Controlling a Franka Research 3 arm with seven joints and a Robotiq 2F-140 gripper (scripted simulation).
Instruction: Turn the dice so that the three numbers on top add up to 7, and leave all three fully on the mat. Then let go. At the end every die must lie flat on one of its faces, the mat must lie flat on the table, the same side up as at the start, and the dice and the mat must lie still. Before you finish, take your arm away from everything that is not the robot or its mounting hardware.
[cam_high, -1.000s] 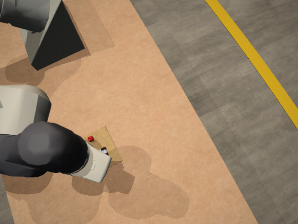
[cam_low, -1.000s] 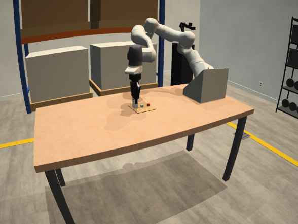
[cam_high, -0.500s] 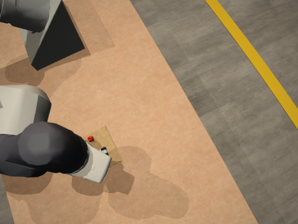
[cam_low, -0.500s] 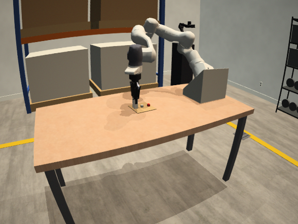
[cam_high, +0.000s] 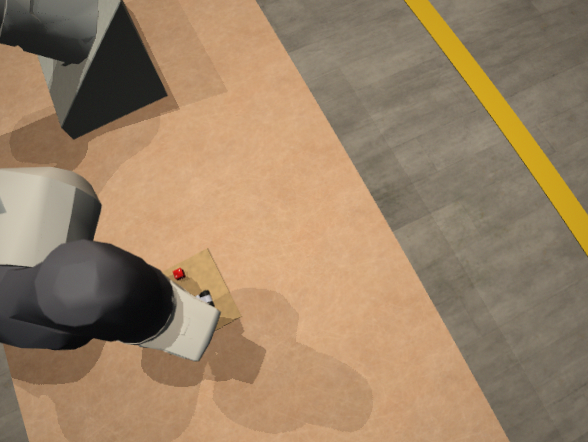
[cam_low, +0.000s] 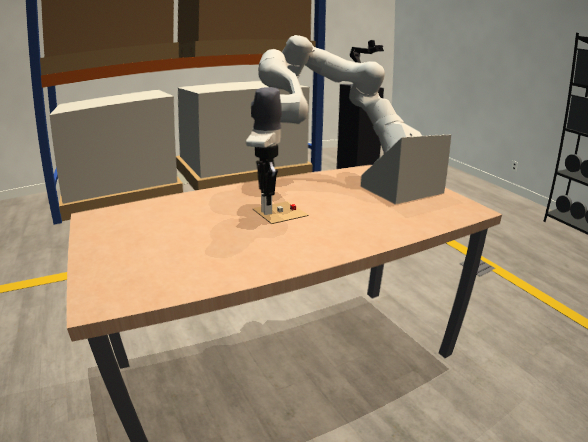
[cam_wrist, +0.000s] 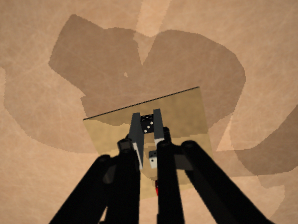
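The black die is 30 mm below my hand. From my hand the other things lie so: red die (100 mm behind, 30 mm below, 10 mm to the left); then tan mat (50 mm behind, 40 mm below, 10 mm to the left); then white die (50 mm behind, 30 mm below, 10 mm to the left).
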